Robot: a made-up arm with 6 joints. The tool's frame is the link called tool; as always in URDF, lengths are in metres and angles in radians. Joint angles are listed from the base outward.
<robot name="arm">
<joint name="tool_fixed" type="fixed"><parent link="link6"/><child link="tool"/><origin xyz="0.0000 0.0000 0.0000"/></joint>
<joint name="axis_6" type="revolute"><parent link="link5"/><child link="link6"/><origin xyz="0.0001 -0.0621 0.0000" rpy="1.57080 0.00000 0.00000"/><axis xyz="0 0 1"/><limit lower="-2.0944" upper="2.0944"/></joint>
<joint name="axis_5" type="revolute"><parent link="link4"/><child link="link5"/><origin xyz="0.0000 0.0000 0.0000" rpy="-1.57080 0.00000 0.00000"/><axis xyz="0 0 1"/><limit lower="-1.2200" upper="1.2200"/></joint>
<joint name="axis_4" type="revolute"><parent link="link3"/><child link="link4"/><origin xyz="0.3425 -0.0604 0.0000" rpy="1.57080 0.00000 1.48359"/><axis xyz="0 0 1"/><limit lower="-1.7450" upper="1.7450"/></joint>
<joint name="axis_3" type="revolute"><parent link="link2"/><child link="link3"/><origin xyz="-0.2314 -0.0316 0.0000"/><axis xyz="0 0 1"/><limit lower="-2.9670" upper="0.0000"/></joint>
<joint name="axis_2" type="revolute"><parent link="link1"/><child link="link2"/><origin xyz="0.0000 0.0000 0.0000" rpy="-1.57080 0.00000 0.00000"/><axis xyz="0 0 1"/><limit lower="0.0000" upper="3.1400"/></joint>
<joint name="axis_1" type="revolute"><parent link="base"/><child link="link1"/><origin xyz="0.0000 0.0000 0.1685"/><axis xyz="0 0 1"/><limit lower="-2.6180" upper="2.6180"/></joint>
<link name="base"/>
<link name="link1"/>
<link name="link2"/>
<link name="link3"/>
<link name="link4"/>
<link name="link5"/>
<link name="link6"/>
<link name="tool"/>
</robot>
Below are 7 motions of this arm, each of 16 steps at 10 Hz.
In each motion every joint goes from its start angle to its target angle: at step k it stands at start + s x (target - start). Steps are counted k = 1, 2, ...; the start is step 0. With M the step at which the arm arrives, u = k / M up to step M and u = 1 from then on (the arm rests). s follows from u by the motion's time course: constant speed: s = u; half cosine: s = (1 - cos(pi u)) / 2; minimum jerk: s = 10 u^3 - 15 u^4 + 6 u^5.
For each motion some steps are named. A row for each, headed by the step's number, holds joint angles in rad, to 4 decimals.
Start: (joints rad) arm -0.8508 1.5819 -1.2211 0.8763 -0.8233 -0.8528
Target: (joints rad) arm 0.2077 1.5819 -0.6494 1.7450 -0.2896 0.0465
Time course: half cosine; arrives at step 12
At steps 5, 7, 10, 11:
5: -0.4585 1.5819 -1.0092 1.1982 -0.6255 -0.5195
7: -0.1846 1.5819 -0.8613 1.4231 -0.4874 -0.2868
10: 0.1368 1.5819 -0.6877 1.6868 -0.3254 -0.0137
11: 0.1897 1.5819 -0.6591 1.7302 -0.2987 0.0312

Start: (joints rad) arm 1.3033 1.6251 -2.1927 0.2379 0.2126 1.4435
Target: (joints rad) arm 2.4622 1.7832 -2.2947 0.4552 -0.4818 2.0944
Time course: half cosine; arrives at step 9
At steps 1, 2, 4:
1: 1.3382 1.6299 -2.1958 0.2445 0.1917 1.4631
2: 1.4389 1.6436 -2.2046 0.2633 0.1314 1.5196
4: 1.7821 1.6904 -2.2348 0.3277 -0.0743 1.7124

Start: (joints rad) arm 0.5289 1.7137 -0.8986 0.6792 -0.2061 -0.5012
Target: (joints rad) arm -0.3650 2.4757 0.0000 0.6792 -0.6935 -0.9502
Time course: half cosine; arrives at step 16
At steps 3, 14, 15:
3: 0.4536 1.7779 -0.8229 0.6792 -0.2472 -0.5390
14: -0.3310 2.4467 -0.0342 0.6792 -0.6749 -0.9331
15: -0.3564 2.4684 -0.0086 0.6792 -0.6888 -0.9459

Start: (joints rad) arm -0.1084 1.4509 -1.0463 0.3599 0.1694 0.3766
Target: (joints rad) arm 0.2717 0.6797 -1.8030 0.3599 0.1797 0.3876
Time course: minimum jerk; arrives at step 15
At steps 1, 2, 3, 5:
1: -0.1074 1.4488 -1.0483 0.3599 0.1694 0.3766
2: -0.1011 1.4361 -1.0608 0.3599 0.1696 0.3768
3: -0.0864 1.4062 -1.0901 0.3599 0.1700 0.3772
5: -0.0286 1.2890 -1.2051 0.3599 0.1716 0.3789

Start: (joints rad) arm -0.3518 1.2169 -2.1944 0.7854 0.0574 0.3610
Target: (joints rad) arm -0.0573 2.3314 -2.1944 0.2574 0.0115 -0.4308
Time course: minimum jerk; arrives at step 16
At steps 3, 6, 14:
3: -0.3374 1.2713 -2.1944 0.7596 0.0552 0.3224
6: -0.2708 1.5236 -2.1944 0.6401 0.0448 0.1431
14: -0.0620 2.3135 -2.1944 0.2659 0.0122 -0.4181

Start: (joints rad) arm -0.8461 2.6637 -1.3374 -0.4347 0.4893 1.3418
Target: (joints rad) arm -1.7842 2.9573 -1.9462 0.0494 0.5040 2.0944
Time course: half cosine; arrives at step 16
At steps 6, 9, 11, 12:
6: -1.1357 2.7543 -1.5253 -0.2853 0.4938 1.5741
9: -1.4067 2.8391 -1.7012 -0.1454 0.4981 1.7915
11: -1.5757 2.8921 -1.8109 -0.0582 0.5007 1.9272
12: -1.6468 2.9143 -1.8570 -0.0215 0.5018 1.9842

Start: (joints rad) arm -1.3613 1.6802 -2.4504 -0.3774 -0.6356 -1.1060
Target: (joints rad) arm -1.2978 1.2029 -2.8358 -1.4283 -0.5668 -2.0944
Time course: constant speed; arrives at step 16
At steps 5, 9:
5: -1.3415 1.5310 -2.5708 -0.7058 -0.6141 -1.4149
9: -1.3256 1.4117 -2.6672 -0.9685 -0.5969 -1.6620

